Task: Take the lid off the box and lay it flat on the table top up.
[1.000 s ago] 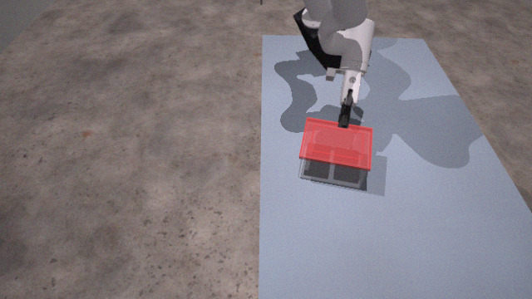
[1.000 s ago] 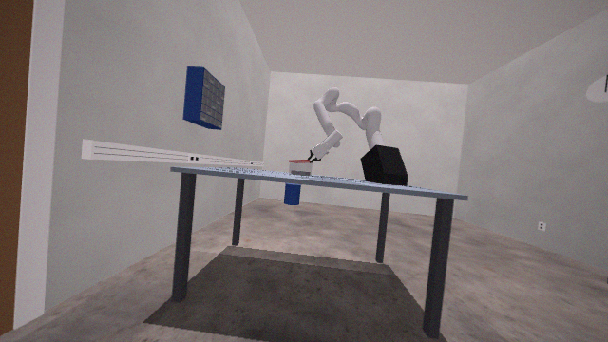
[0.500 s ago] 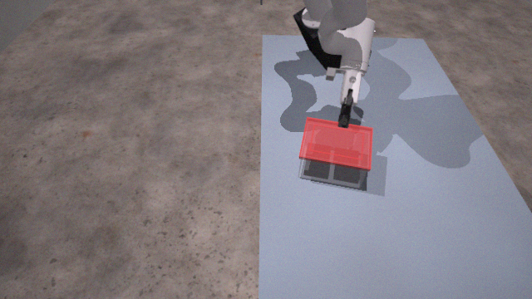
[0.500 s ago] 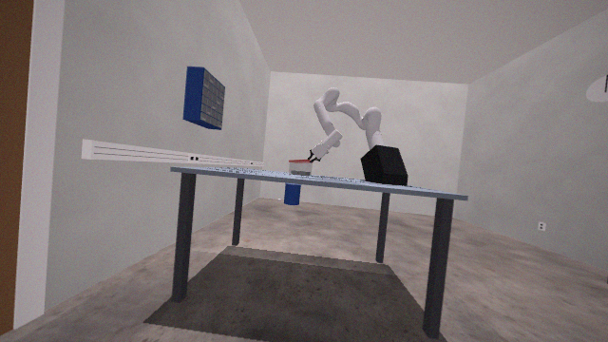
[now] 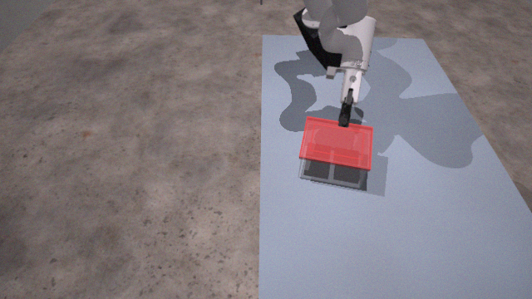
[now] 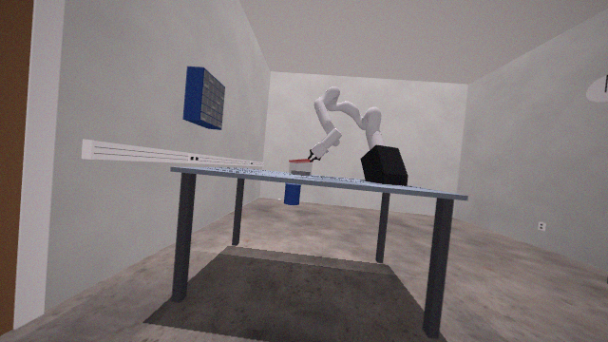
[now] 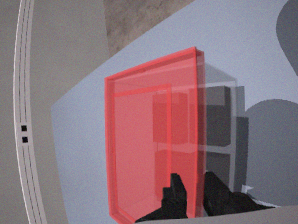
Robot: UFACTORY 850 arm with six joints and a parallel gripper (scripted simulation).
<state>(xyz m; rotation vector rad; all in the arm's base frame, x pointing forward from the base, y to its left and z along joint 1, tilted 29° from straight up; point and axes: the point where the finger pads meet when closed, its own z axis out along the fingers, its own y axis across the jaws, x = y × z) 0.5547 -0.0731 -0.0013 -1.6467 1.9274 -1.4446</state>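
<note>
Now: hand 70 mm short of the red translucent lid, 40 mm to the left of it and 20 mm above it. Also, from my hand: grey box: 70 mm ahead, 40 mm to the right, 80 mm below.
</note>
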